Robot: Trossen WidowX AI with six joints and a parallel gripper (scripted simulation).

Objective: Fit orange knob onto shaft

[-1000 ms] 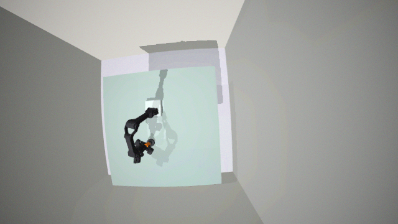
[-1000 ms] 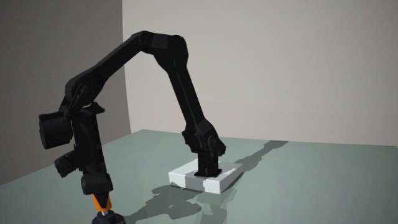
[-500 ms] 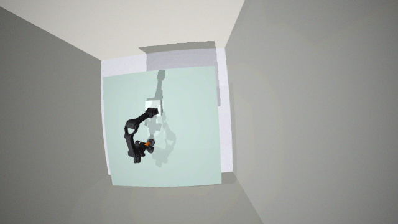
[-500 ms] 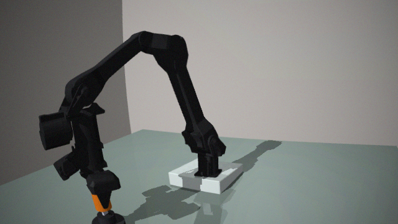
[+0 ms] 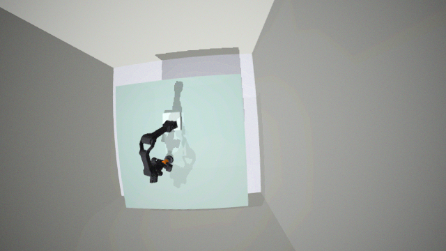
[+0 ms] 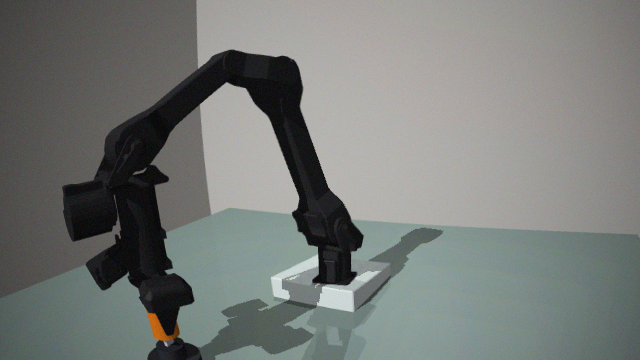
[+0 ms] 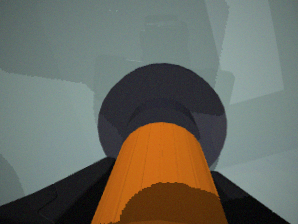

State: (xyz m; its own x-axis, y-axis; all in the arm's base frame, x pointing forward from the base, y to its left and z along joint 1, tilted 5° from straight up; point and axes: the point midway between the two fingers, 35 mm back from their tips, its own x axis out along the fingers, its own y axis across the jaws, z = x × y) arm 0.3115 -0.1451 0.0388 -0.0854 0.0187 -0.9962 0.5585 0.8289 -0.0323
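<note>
My gripper tip is now 3 cm below the orange knob. Round my gripper tip: dark round pedestal (4 cm below).
</note>
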